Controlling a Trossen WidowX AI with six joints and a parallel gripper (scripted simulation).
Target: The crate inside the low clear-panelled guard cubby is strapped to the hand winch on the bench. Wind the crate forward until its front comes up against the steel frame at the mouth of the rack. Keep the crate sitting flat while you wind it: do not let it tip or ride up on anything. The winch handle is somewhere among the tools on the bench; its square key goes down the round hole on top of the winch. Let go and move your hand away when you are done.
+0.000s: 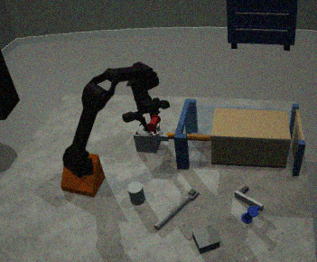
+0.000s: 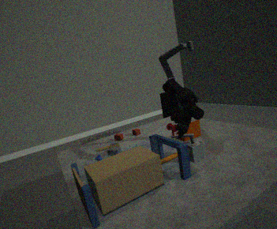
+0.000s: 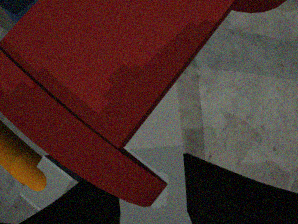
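Right now the red handle is 2 cm ahead of my gripper tip, 3 cm to the right of it and 5 cm above it. Round my gripper tip: winch handle with red knob: 2 cm above; then grey block: 21 cm ahead, 44 cm to the right, 11 cm below; then grey winch: 5 cm behind, 5 cm to the left, 9 cm below.
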